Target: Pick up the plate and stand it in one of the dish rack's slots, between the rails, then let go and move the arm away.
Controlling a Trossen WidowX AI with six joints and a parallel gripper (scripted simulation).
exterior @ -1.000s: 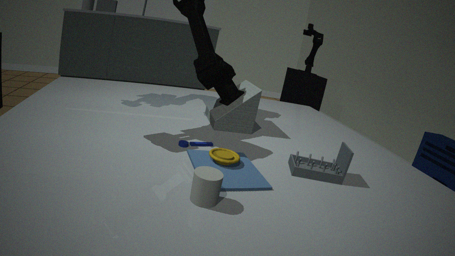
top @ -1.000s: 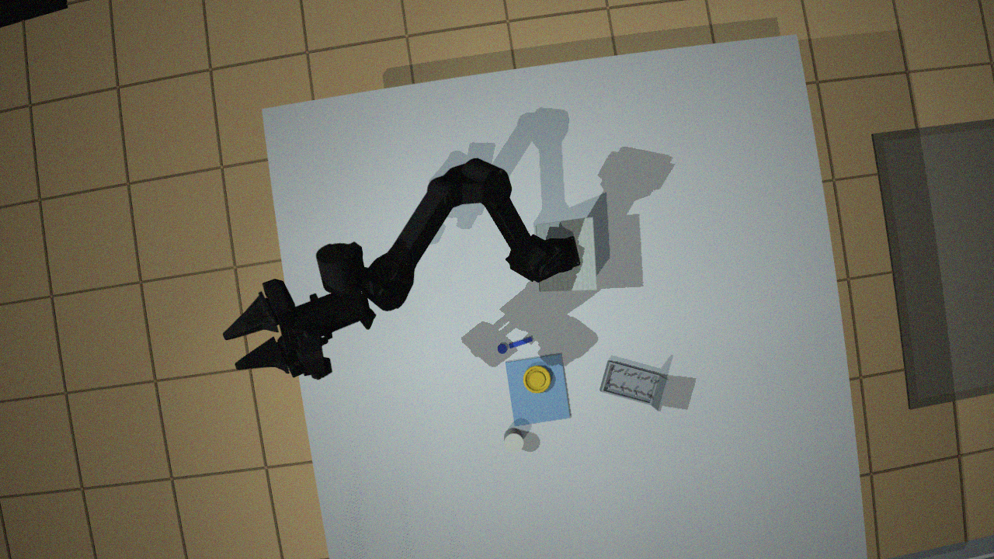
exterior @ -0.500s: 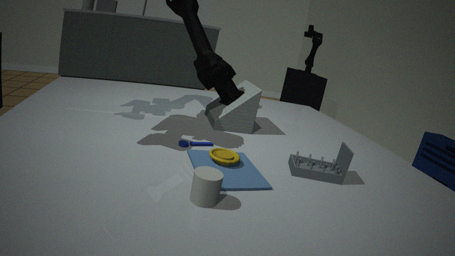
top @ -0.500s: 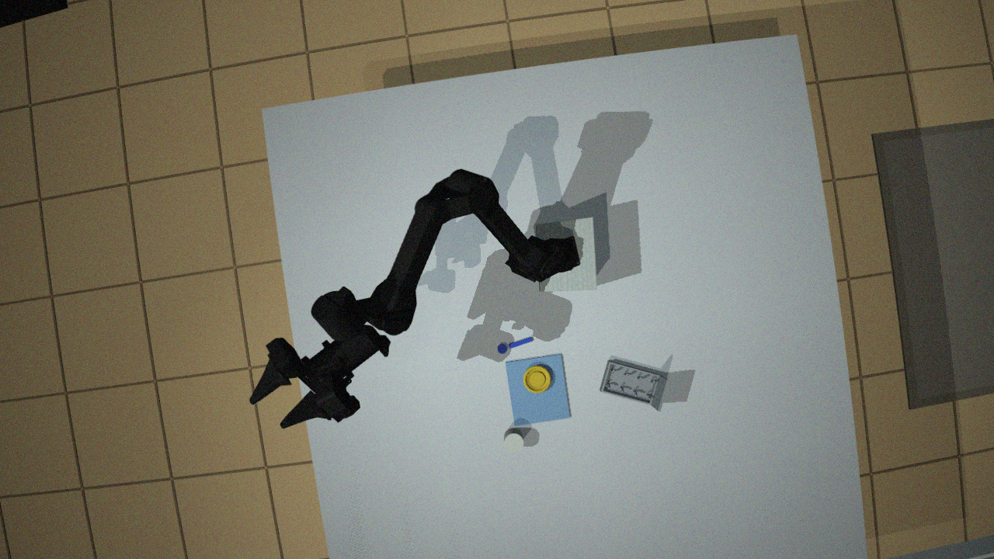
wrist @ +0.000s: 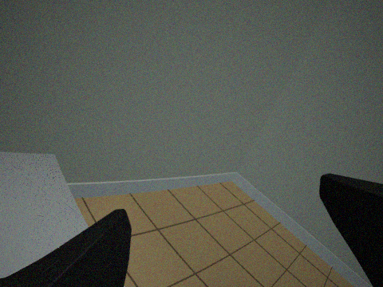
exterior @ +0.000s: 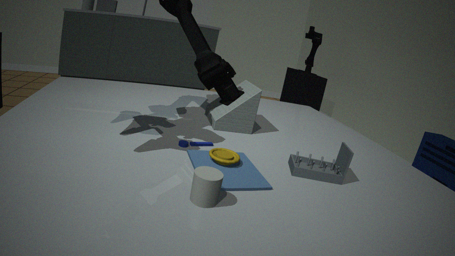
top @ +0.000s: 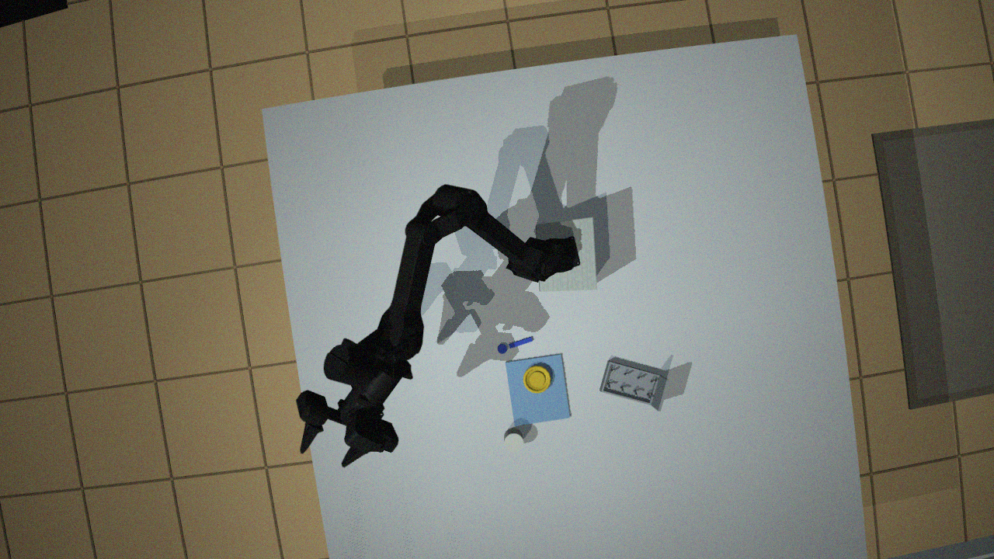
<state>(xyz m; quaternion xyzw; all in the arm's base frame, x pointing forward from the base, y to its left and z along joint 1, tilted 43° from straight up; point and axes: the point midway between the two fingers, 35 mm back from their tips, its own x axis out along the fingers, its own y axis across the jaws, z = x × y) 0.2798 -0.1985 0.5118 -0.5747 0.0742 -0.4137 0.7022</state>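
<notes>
My gripper tip is 40 cm to the right of the yellow plate and 34 cm above it. Also, from my gripper tip: beige cylinder 12 cm ahead, 32 cm to the left, 33 cm below; blue spoon 9 cm behind, 36 cm to the left, 35 cm below; light blue mat 3 cm ahead, 40 cm to the left, 35 cm below.
</notes>
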